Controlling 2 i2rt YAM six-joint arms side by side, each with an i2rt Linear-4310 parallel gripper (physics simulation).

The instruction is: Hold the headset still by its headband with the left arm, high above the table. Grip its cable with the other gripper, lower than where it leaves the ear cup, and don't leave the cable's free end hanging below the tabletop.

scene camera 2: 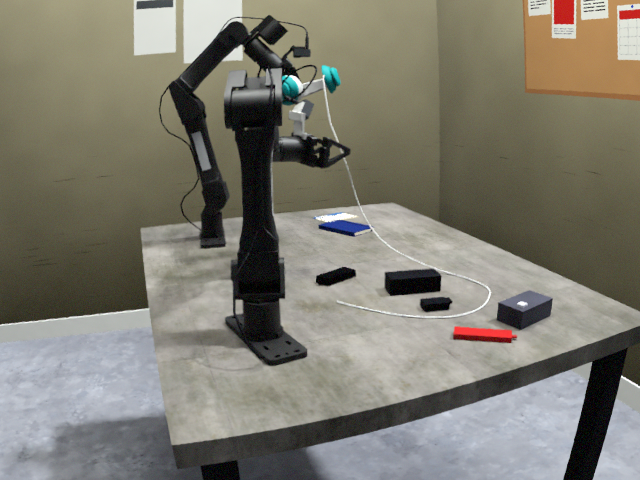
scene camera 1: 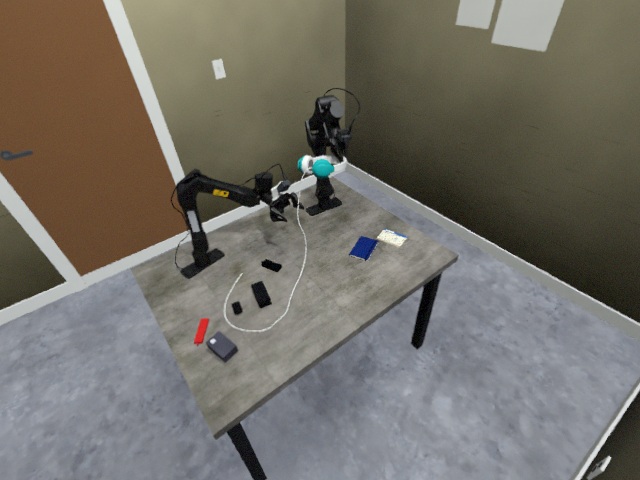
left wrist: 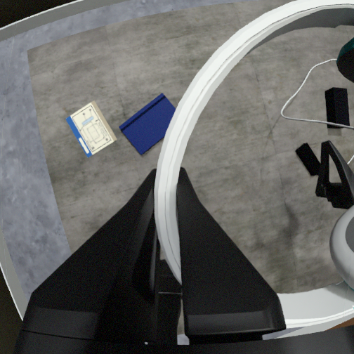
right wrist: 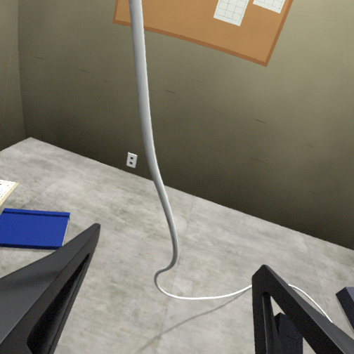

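Pixels of known places: left gripper, fingertip midpoint: [scene camera 2: 303, 92]; right gripper, fingertip midpoint: [scene camera 2: 338, 148] [scene camera 1: 295, 214]; left arm's base at its link origin: [scene camera 2: 212, 238] [scene camera 1: 324, 207]; right arm's base at its link origin: [scene camera 2: 263, 338] [scene camera 1: 203, 263].
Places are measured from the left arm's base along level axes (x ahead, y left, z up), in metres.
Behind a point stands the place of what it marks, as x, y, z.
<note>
The headset has teal ear cups and a white headband [scene camera 1: 338, 161] {0.232, -0.046, 0.399} [left wrist: 172, 135], high above the table. My left gripper [left wrist: 169, 175] is shut on the headband. A white cable [scene camera 1: 305, 248] {0.362, -0.296, 0.109} [scene camera 2: 356, 196] {0.348, -0.285, 0.153} [left wrist: 300, 90] [right wrist: 145, 115] hangs from an ear cup and curves over the tabletop; its free end [scene camera 1: 241, 274] {0.238, -0.561, 0.003} [scene camera 2: 338, 301] {0.237, -0.560, 0.003} lies on the table. My right gripper [scene camera 1: 293, 212] {0.304, -0.296, 0.271} [scene camera 2: 348, 150] {0.304, -0.296, 0.271} [right wrist: 183, 253] is open, lower than the ear cups and beside the cable. In the right wrist view the cable runs down the gap between its fingers; its depth relative to the fingertips is unclear.
On the table [scene camera 1: 341, 330] {0.711, -0.334, 0.000} [scene camera 2: 361, 382] {0.198, -0.874, 0.000} lie a blue notebook [scene camera 1: 363, 248] {0.396, -0.015, 0.012} [scene camera 2: 344, 227] {0.381, -0.026, 0.012} [left wrist: 149, 124] [right wrist: 32, 229], a cream book [scene camera 1: 391, 238] {0.400, 0.146, 0.001} [left wrist: 92, 129], several black items, a dark grey box [scene camera 1: 222, 346] {0.568, -0.743, 0.036} [scene camera 2: 524, 310] {0.525, -0.786, 0.036} and a red stick [scene camera 1: 201, 331] {0.445, -0.793, 0.010} [scene camera 2: 482, 334] {0.433, -0.799, 0.010}.
</note>
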